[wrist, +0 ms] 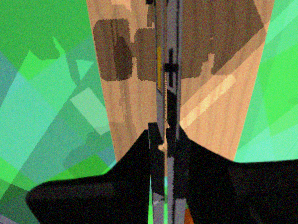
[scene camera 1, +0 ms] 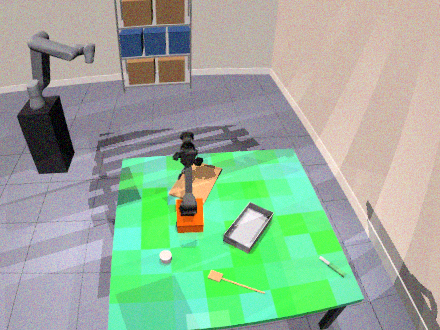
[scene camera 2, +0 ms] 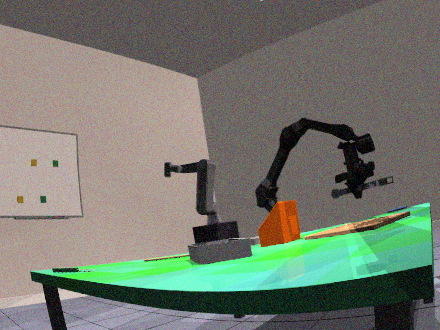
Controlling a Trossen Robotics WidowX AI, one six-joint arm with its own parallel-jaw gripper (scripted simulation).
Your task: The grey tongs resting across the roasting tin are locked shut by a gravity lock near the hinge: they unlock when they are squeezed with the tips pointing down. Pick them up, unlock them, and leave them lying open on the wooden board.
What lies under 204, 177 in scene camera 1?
A wooden board.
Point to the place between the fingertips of my gripper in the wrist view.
At 157, 133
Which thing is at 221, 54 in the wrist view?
A wooden board.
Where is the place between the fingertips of my gripper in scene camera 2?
359, 198
